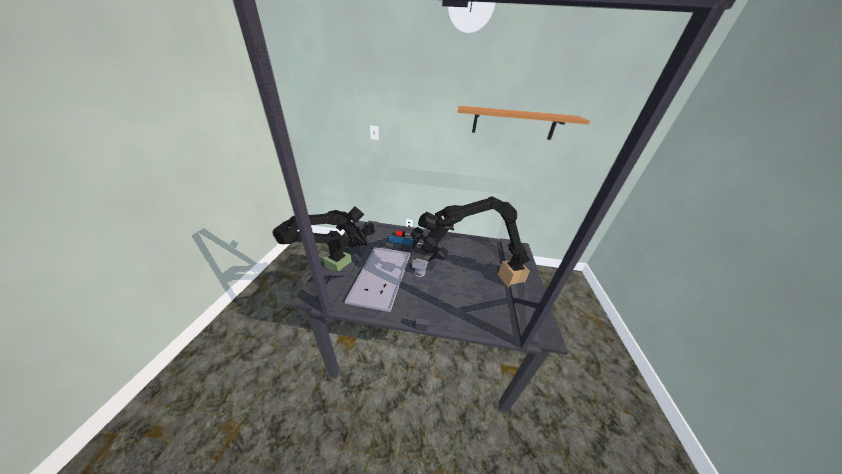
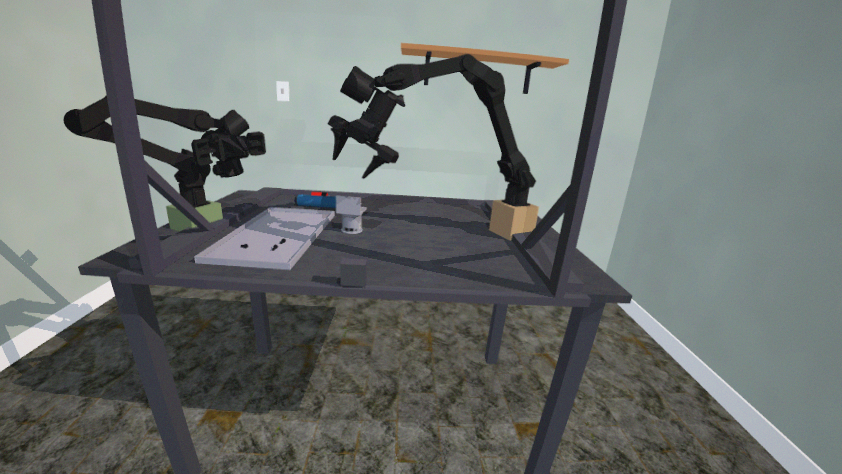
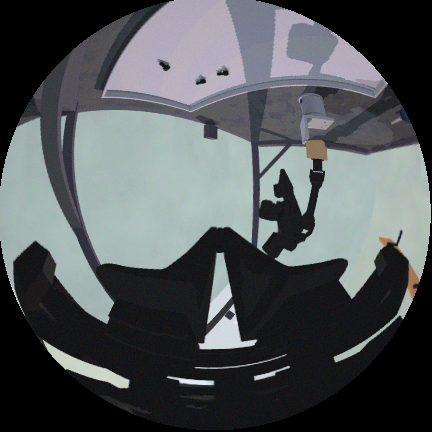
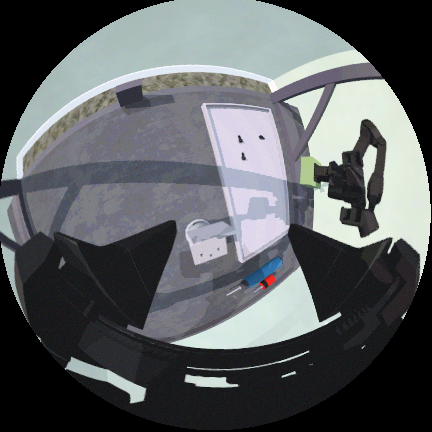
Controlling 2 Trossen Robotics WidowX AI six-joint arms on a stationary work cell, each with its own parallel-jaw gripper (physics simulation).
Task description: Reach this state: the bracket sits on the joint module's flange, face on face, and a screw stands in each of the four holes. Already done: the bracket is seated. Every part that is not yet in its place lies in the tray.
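Places are measured from the left arm's base along level axes (x left, y back, z up), in metres.
Where they show: left gripper, fingertip midpoint: (image 1: 366,244) (image 2: 246,153) (image 3: 219,231) (image 4: 347,165); right gripper, fingertip midpoint: (image 1: 420,255) (image 2: 348,169) (image 3: 284,176) (image 4: 235,227); left arm's base at its link origin: (image 1: 337,256) (image 2: 193,204) (image 4: 316,173); right arm's base at its link origin: (image 1: 515,265) (image 2: 515,203) (image 3: 317,158).
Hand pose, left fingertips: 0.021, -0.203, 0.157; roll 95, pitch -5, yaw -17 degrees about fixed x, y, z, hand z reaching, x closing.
Things, the pixels of their centre, and the offset from my left fingertips, as dx, dy, dz.
- white tray at the middle of its body: (image 3: 251,44) (image 4: 259,179) (image 2: 278,232) (image 1: 381,275) +0.047, -0.040, -0.217
- light grey bracket at the middle of its body: (image 4: 212,247) (image 3: 316,130) (image 2: 351,203) (image 1: 420,261) +0.183, -0.197, -0.143
- white joint module at the middle of its body: (image 4: 202,237) (image 3: 312,110) (image 2: 351,220) (image 1: 420,268) +0.183, -0.197, -0.193
- blue tool at the middle of its body: (image 4: 256,276) (image 2: 328,202) (image 1: 406,241) +0.356, +0.007, -0.205
- dark block at the middle of its body: (image 2: 353,272) (image 4: 129,92) (image 3: 210,131) (image 1: 421,324) -0.109, -0.377, -0.193
Three black screws (image 2: 244,245) (image 3: 164,64) (image 3: 200,79) (image 3: 223,71) (image 4: 243,156) lie in the white tray (image 1: 368,306) (image 2: 241,263) (image 4: 272,116). The light grey bracket (image 2: 348,204) (image 3: 318,122) (image 4: 210,251) sits on the white joint module (image 2: 351,224) (image 3: 312,104), beside the tray. Dark dots show on the bracket; whether any is a screw is too small to tell. My left gripper (image 2: 229,146) (image 3: 219,231) is shut on a small dark screw at its tips, near its own base, away from the bracket. My right gripper (image 2: 349,167) (image 4: 235,227) is open and empty, high above the bracket.
A blue tool (image 1: 400,240) (image 2: 315,201) (image 4: 264,272) and a red one (image 2: 318,193) (image 4: 268,282) lie at the table's back, behind the tray. A dark block (image 2: 353,273) (image 4: 129,95) stands at the front edge. Frame posts (image 2: 132,147) (image 2: 589,129) rise at both sides.
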